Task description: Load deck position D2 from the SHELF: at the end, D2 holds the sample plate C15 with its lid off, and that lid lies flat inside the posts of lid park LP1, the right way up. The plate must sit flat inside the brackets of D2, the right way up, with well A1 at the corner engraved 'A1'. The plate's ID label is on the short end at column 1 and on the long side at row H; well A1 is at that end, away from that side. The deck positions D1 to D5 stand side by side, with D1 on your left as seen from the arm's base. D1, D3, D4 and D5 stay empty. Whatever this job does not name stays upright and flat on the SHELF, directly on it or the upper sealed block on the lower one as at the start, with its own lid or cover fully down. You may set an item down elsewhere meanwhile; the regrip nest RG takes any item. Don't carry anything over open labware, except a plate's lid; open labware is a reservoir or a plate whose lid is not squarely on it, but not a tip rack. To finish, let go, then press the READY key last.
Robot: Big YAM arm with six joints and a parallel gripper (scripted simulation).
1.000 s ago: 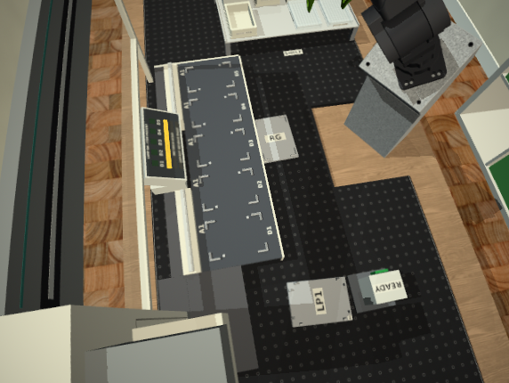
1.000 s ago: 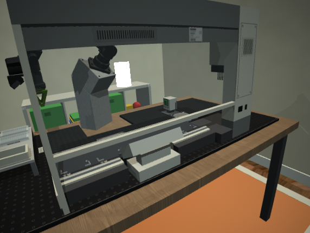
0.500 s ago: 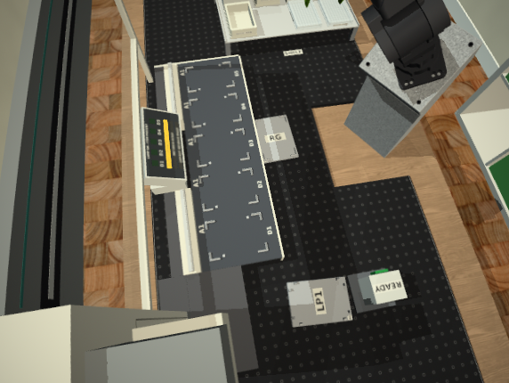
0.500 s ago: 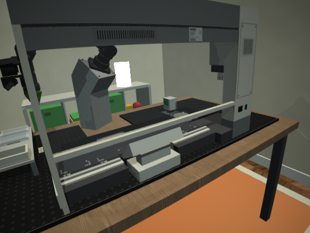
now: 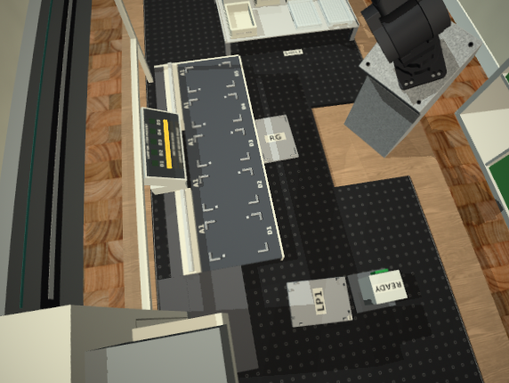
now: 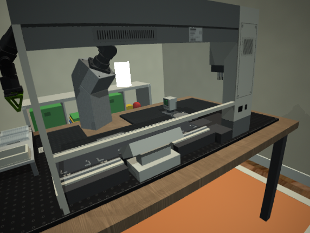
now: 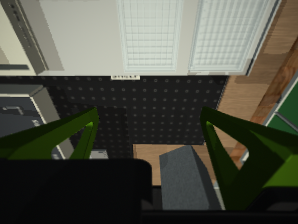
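My gripper is now 1 cm short of the clear plate lid, 6 cm to the left of it and 13 cm above it. From my hand the other things lie so: sample plate: 1 cm ahead, 6 cm to the right, 14 cm below; shelf: 8 cm ahead, 11 cm to the right, 15 cm below; shelf label: 4 cm ahead, 5 cm to the left, 21 cm below.
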